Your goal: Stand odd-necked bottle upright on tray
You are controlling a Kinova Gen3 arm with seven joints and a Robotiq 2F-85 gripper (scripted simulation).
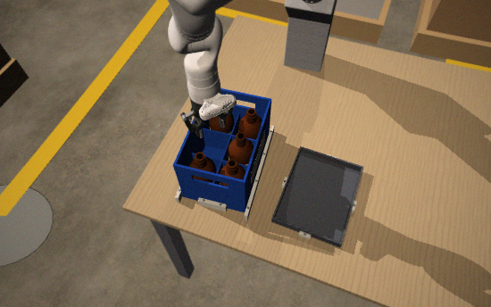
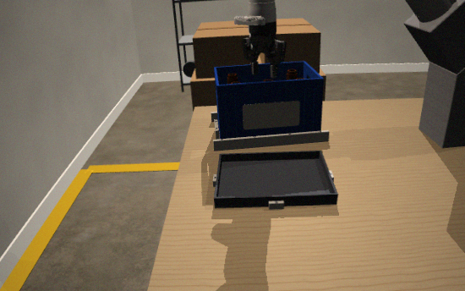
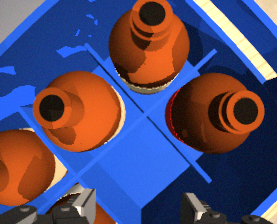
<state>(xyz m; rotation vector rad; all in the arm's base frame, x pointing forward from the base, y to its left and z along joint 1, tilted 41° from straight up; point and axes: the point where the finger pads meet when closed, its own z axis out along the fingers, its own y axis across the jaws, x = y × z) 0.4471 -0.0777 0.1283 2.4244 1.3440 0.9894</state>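
Now: hand 1 cm past the blue crate, 4 cm to the right of it and 8 cm above it. Also, from my hand: dark grey tray (6 cm behind, 31 cm to the left, 15 cm below).
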